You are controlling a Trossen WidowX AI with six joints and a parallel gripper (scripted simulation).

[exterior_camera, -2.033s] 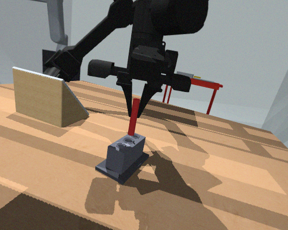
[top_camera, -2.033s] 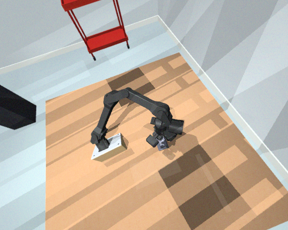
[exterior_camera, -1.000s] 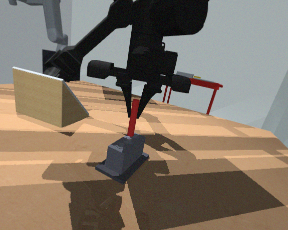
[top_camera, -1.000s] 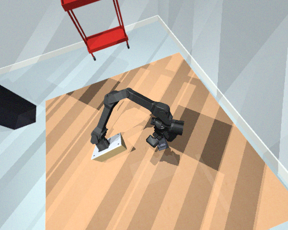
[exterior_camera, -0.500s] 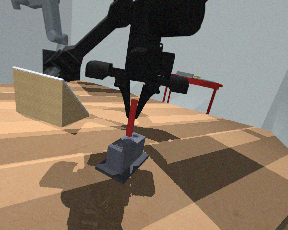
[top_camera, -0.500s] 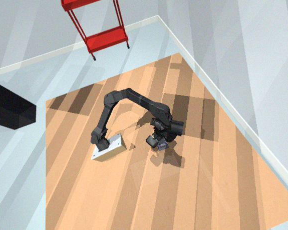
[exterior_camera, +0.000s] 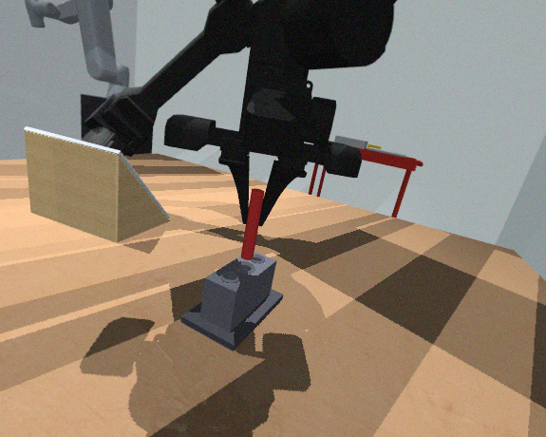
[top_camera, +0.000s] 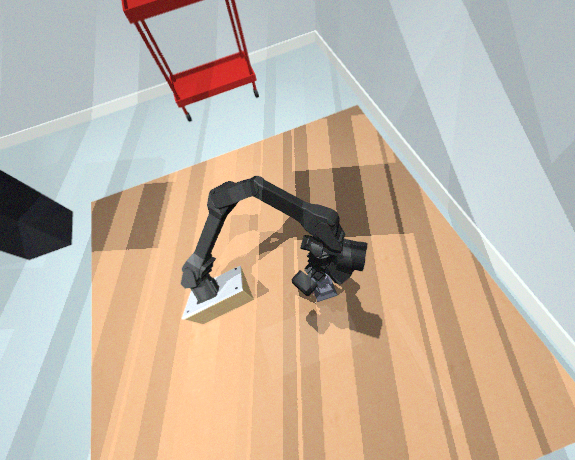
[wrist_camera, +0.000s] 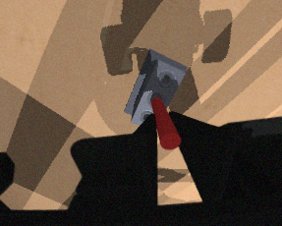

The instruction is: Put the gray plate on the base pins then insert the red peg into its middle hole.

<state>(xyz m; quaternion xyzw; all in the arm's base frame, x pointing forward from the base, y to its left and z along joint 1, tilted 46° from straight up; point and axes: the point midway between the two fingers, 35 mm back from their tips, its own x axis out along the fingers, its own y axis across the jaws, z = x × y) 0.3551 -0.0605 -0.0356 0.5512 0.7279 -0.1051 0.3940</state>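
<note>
The gray plate lies 70 mm below my gripper tip. Round my gripper tip: red peg (right at my gripper tip); base (110 mm below).
</note>
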